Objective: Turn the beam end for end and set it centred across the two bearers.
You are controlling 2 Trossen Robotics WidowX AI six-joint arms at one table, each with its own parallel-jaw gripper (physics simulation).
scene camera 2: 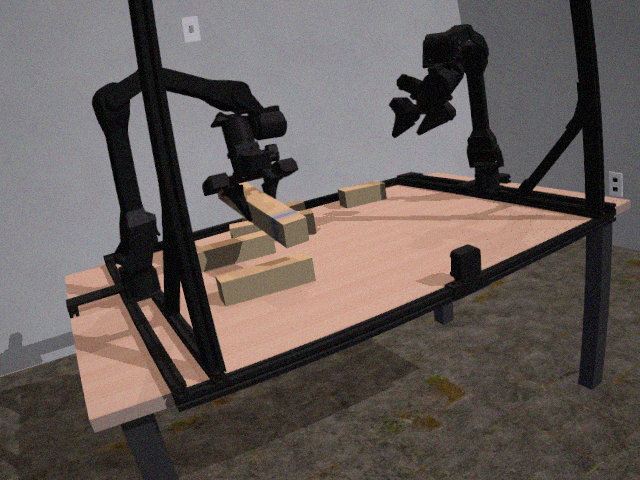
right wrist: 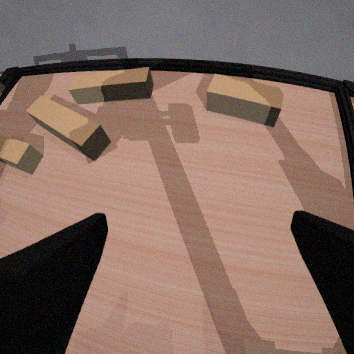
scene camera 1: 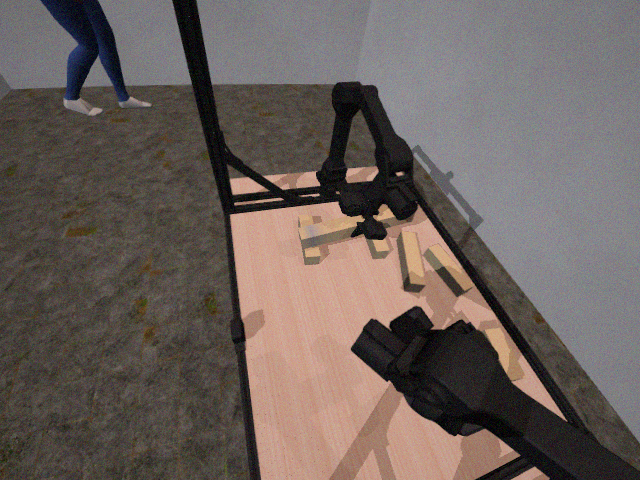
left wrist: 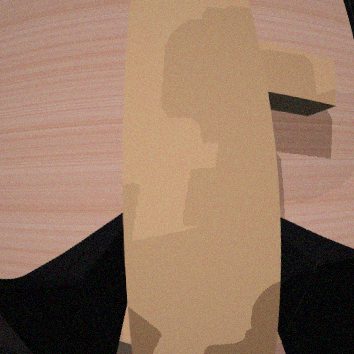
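Where they show: left gripper, between the fingertips: [scene camera 1: 348, 230] [left wrist: 188, 214]; right gripper, between the fingertips: [scene camera 2: 405, 135] [right wrist: 201, 222]; left arm's base, origin of its link: [scene camera 2: 142, 294] [scene camera 1: 326, 192]; right arm's base, origin of its link: [scene camera 2: 488, 188].
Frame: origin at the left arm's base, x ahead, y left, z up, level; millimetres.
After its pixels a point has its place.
Observation:
The long wooden beam [scene camera 1: 330, 231] @(x 279, y -92, z 116 mm) [scene camera 2: 271, 212] @(x 249, y -109, z 112 mm) [left wrist: 175, 150] @(x 268, y -50, z 122 mm) has a blue band near one end; its other end is partly hidden behind the left arm. My left gripper [scene camera 1: 369, 227] [scene camera 2: 253, 198] [left wrist: 188, 214] @(x 262, y -24, z 85 mm) is shut on the beam and holds it raised. In scene camera 1 it crosses in front of two bearers: one [scene camera 1: 311, 255] @(x 287, y -140, z 25 mm) [scene camera 2: 266, 283] @(x 200, y -148, z 2 mm) under the blue-band end, the other [scene camera 1: 378, 248] @(x 304, y 75, z 25 mm) [scene camera 2: 240, 251] @(x 237, y 73, z 4 mm) [right wrist: 15, 151] @(x 293, y 88, z 25 mm) beside the left fingers. In scene camera 2 a gap shows between beam and front bearer. My right gripper [scene camera 2: 407, 134] @(x 654, y 2, z 181 mm) [right wrist: 201, 222] @(x 654, y 2, z 181 mm) is open, empty and high above the table.
Three other wooden blocks lie towards the wall side: one [scene camera 1: 410, 260] @(x 371, y 153, z 31 mm) [scene camera 2: 311, 223] @(x 435, y 116, z 7 mm) [right wrist: 70, 122] @(x 398, y 156, z 31 mm), a second [scene camera 1: 448, 271] @(x 430, y 261, z 23 mm) [right wrist: 115, 86] @(x 440, y 261, z 18 mm), and a third [scene camera 1: 504, 353] @(x 683, y 265, z 28 mm) [scene camera 2: 361, 195] @(x 664, y 245, z 7 mm) [right wrist: 242, 102] @(x 678, y 243, z 20 mm) farther off. A black frame borders the table [scene camera 1: 310, 387] @(x 617, y -226, z -19 mm) [scene camera 2: 361, 299] @(x 298, y -292, z -19 mm), with upright posts and a small black box [scene camera 2: 465, 263] @(x 445, y -383, z 17 mm) on one rail.

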